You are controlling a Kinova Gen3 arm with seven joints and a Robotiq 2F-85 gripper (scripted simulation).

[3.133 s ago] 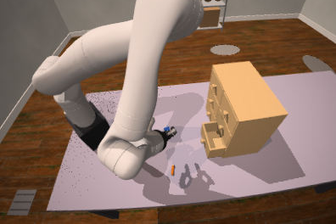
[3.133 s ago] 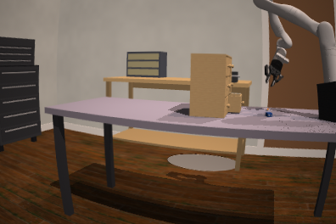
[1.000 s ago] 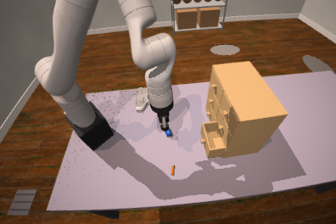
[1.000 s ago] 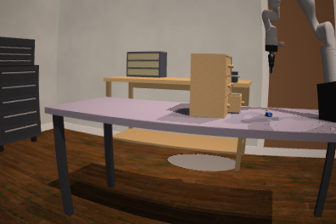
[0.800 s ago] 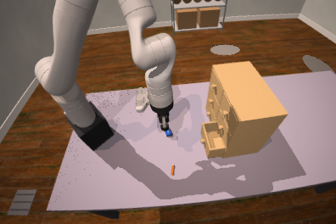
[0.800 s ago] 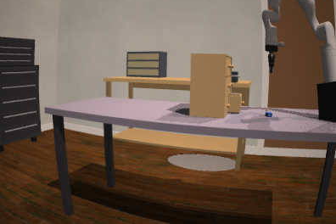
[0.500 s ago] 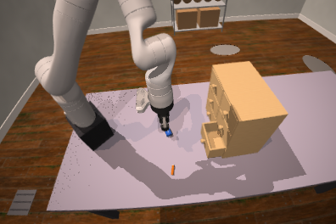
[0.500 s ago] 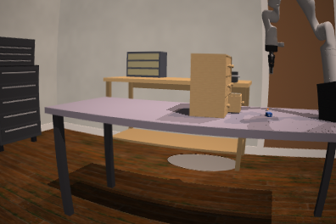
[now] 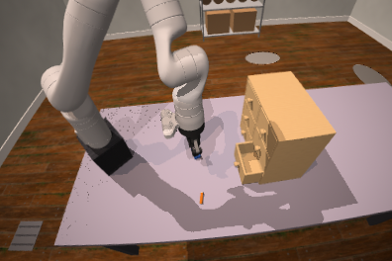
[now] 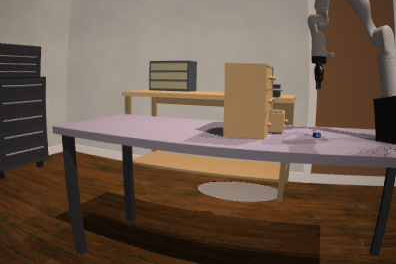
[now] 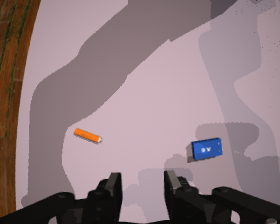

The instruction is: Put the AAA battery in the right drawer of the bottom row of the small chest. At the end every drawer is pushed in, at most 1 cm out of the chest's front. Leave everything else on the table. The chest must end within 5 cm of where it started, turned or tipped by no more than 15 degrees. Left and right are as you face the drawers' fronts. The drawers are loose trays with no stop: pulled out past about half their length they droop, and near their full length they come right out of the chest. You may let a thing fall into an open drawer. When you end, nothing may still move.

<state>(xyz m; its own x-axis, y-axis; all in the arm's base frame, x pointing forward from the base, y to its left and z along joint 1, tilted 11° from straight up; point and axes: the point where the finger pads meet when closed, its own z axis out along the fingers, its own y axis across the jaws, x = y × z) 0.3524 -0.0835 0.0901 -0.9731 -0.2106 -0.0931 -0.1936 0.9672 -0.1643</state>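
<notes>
Now: hand 10 mm short of the AAA battery, 90 mm to the left of it and 220 mm above it. Round my hand: small blue object: 10 mm behind, 110 mm to the left, 220 mm below.
</notes>
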